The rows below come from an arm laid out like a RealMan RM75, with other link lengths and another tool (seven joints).
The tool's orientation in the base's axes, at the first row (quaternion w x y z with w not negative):
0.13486, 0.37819, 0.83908, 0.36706
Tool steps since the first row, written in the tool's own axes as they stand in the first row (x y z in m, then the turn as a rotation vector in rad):
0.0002, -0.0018, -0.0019, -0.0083, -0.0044, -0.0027
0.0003, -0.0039, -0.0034, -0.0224, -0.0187, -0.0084
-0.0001, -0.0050, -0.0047, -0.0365, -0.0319, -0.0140
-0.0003, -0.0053, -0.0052, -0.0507, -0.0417, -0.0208
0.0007, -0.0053, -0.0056, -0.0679, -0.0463, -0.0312
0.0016, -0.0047, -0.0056, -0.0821, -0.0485, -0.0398
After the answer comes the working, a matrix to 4 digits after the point.
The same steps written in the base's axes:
-0.0021, -0.0016, 0.0000, 0.0019, -0.0094, -0.0017
-0.0040, -0.0033, -0.0004, 0.0009, -0.0291, -0.0087
-0.0050, -0.0047, -0.0003, 0.0006, -0.0482, -0.0151
-0.0053, -0.0052, -0.0002, 0.0015, -0.0664, -0.0181
-0.0061, -0.0047, 0.0001, 0.0055, -0.0864, -0.0151
-0.0064, -0.0038, 0.0006, 0.0096, -0.1022, -0.0114

The tool's axes in the first row as the columns of a matrix, in the base's axes (rounded; the answer above uses it unrounded):
-0.6776, 0.5357, 0.5040
0.7337, 0.4445, 0.5140
0.0513, 0.7180, -0.6942

